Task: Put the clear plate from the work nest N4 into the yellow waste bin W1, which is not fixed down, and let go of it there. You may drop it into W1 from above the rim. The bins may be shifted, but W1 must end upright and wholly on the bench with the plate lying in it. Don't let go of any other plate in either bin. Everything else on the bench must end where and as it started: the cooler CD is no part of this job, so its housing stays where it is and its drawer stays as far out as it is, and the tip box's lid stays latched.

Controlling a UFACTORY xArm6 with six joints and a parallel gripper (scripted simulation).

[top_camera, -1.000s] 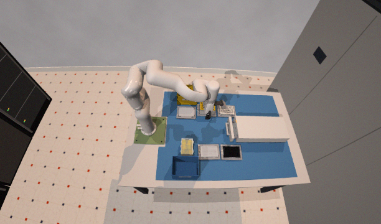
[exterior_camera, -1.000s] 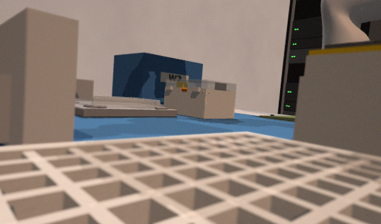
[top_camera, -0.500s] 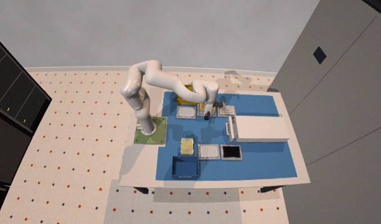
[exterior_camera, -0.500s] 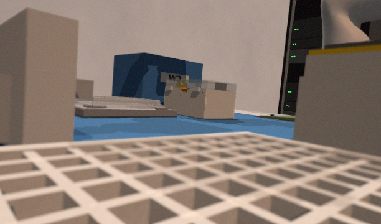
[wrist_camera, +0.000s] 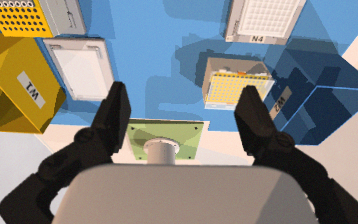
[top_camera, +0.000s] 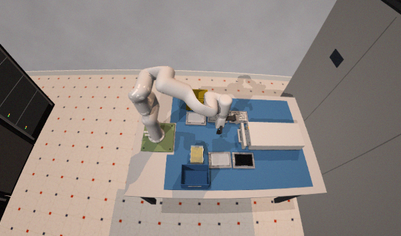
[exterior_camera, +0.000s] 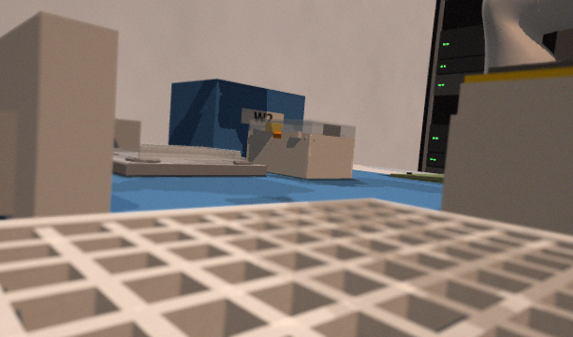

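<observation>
Now: hand 220 mm above the clear plate, 140 mm to the left of it and 30 mm short of it. Also, from my hand: blue bin w2 (280 mm to the right, 200 mm below, 150 mm behind); grey work nest N4 (230 mm below, 140 mm to the right, 30 mm ahead); black plate (220 mm below, 210 mm ahead, 150 mm to the right).
</observation>
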